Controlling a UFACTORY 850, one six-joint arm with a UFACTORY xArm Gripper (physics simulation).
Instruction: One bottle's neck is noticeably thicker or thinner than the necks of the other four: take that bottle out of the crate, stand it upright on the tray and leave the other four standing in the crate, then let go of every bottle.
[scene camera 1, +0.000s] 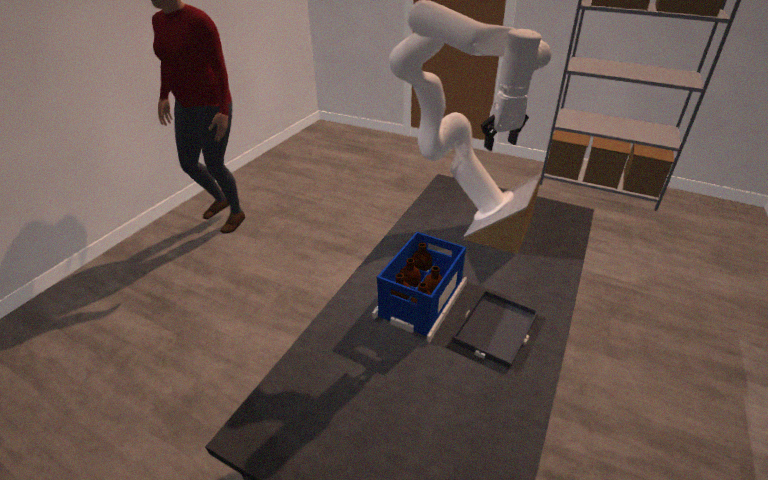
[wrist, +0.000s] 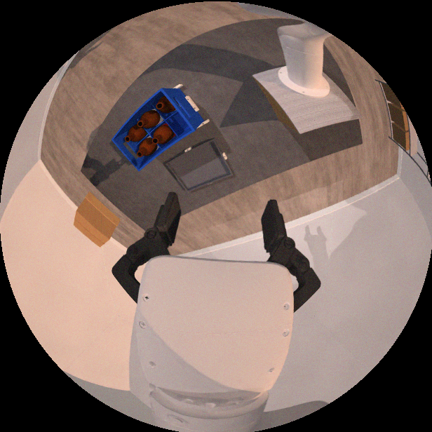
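A blue crate stands on the dark table and holds several brown bottles, upright in its compartments. In the wrist view one bottle stands at the crate's upper end, apart from the others; the compartment beside it is empty. Another bottle shows near the crate's middle in the scene view. Which neck differs in thickness is too small to tell. The dark, low-rimmed tray lies beside the crate with no bottle on it. My gripper is open and empty, high above the table and away from the crate.
White strips edge the crate's base, and small white blocks sit at the tray's rim. The arm's pedestal stands behind the crate. A person in a red sweater stands left of the table. A shelf unit stands at the back right.
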